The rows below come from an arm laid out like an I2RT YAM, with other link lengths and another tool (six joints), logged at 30 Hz.
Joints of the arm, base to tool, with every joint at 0 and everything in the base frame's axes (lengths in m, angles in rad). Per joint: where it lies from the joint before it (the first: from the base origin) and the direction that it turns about. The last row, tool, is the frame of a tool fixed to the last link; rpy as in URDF.
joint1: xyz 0 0 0.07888 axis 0 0 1
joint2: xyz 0.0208 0.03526 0.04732 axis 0 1 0
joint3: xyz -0.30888 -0.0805 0 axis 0 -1 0
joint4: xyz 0.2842 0.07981 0.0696 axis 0 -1 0
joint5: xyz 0.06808 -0.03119 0.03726 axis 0 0 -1
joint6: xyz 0.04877 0 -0.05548 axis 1 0 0
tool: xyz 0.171 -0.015 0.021 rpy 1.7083 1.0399 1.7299
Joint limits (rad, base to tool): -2.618..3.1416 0..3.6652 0..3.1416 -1.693..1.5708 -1.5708..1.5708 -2.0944..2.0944
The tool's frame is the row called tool.
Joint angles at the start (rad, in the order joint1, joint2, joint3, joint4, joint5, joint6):
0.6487 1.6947 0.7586 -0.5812 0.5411 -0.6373
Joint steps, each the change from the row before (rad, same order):
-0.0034 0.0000 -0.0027 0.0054 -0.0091 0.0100
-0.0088 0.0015 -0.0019 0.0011 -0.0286 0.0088
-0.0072 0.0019 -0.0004 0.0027 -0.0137 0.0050
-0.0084 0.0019 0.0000 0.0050 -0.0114 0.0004
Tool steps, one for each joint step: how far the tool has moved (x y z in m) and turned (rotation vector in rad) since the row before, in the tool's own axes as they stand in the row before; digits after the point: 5 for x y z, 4 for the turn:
0.00000 0.00115 0.00099 -0.0099 -0.0015 0.0135
0.00115 0.00430 0.00203 -0.0297 0.0036 0.0130
0.00027 0.00127 0.00155 -0.0144 0.0019 0.0104
-0.00034 0.00042 0.00156 -0.0117 0.0002 0.0084

